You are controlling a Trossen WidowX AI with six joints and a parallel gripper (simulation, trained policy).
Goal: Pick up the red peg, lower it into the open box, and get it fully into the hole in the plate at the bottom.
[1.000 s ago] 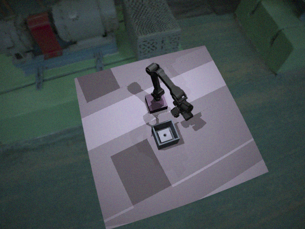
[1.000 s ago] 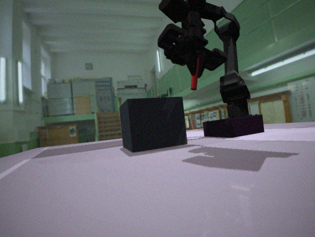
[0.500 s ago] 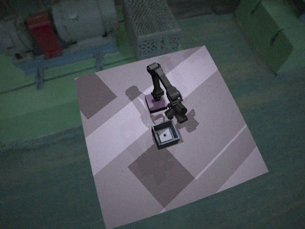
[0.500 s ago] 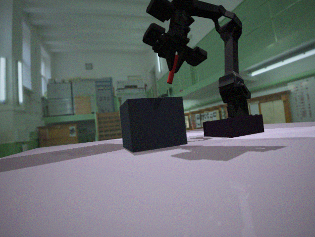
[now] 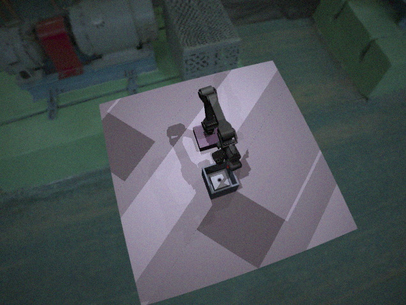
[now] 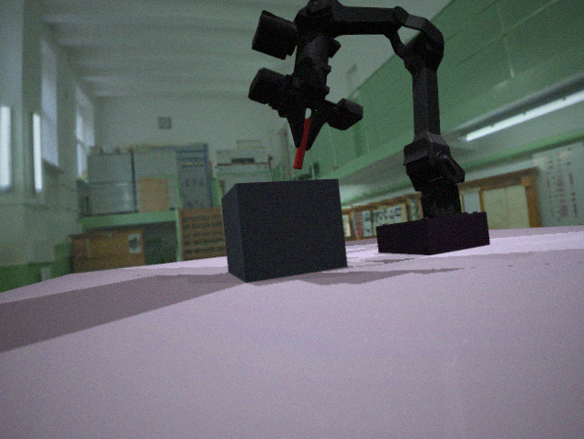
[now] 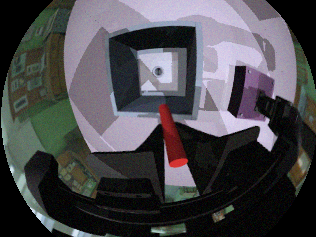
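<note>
Now: the plate 15 cm below my gripper tip, 5 cm to the right of it and 4 cm ahead of it. Also, from my gripper tip: red peg 1 cm above.
</note>
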